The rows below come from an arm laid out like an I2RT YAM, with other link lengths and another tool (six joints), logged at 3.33 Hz.
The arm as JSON. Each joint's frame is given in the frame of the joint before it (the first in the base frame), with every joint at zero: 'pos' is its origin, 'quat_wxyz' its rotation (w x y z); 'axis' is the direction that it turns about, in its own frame. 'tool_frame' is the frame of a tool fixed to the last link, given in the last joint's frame.
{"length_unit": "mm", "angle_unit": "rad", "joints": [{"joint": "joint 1", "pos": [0.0, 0.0, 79.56], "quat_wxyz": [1.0, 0.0, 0.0, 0.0], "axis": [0.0, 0.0, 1.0]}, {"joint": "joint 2", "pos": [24.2, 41.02, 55.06], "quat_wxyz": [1.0, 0.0, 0.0, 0.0], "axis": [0.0, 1.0, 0.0]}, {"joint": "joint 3", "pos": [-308.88, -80.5, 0.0], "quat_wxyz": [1.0, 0.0, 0.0, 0.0], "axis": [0.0, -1.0, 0.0]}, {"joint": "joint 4", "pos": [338.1, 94.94, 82.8], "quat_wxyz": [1.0, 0.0, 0.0, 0.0], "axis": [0.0, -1.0, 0.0]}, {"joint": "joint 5", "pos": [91.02, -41.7, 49.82], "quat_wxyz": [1.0, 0.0, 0.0, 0.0], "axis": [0.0, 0.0, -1.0]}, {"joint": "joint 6", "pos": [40.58, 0.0, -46.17], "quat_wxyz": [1.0, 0.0, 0.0, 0.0], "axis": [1.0, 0.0, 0.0]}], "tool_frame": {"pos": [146.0, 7.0, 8.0], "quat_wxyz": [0.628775, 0.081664, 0.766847, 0.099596]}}
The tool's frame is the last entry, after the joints.
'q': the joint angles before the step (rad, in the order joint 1, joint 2, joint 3, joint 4, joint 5, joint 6). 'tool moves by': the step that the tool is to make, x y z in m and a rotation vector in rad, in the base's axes. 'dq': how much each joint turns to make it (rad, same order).
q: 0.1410 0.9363 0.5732 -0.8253 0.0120 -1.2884
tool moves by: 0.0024 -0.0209 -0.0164 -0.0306 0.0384 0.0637
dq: -0.0889 0.0550 -0.0085 0.0218 -0.0290 -0.1522
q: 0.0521 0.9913 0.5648 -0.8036 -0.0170 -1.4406
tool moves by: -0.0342 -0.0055 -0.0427 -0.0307 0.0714 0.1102
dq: -0.0205 -0.0232 -0.1191 0.0200 -0.0126 -0.1330
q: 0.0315 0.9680 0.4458 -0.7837 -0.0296 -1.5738
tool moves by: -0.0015 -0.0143 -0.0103 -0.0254 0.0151 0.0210
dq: -0.0499 0.0248 -0.0148 0.0224 0.0065 -0.0750
